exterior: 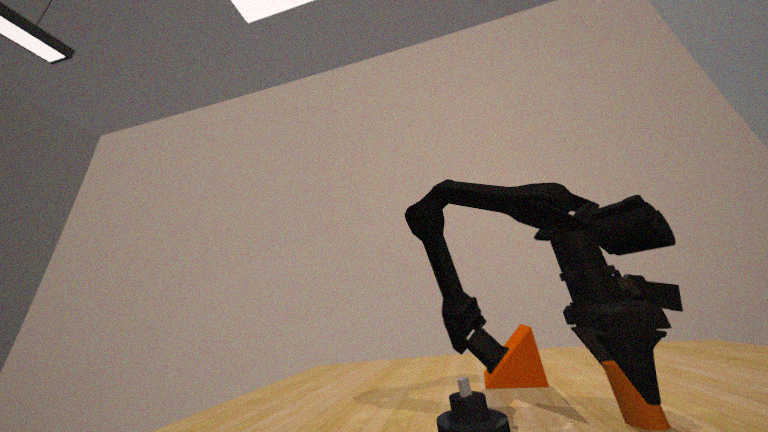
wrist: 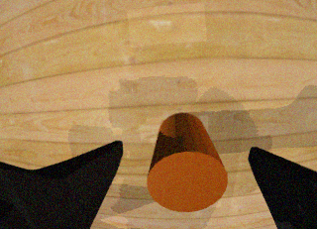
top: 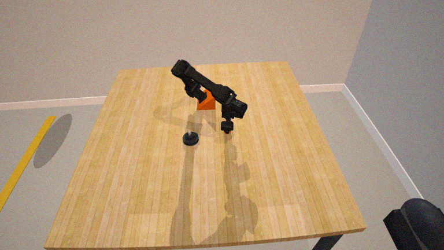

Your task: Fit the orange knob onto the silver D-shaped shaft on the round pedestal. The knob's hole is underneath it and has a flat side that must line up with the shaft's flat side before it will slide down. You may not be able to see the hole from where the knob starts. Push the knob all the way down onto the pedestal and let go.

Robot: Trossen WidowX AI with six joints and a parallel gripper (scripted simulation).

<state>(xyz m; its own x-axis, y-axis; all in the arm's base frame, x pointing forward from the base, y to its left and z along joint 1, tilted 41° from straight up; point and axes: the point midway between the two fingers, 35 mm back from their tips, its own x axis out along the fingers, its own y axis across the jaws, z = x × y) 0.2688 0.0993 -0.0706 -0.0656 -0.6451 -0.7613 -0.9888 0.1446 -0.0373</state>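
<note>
The orange knob lies 10 mm above my gripper tip. From my gripper tip the other things lie so: round pedestal 200 mm to the right, 40 mm ahead.
</note>
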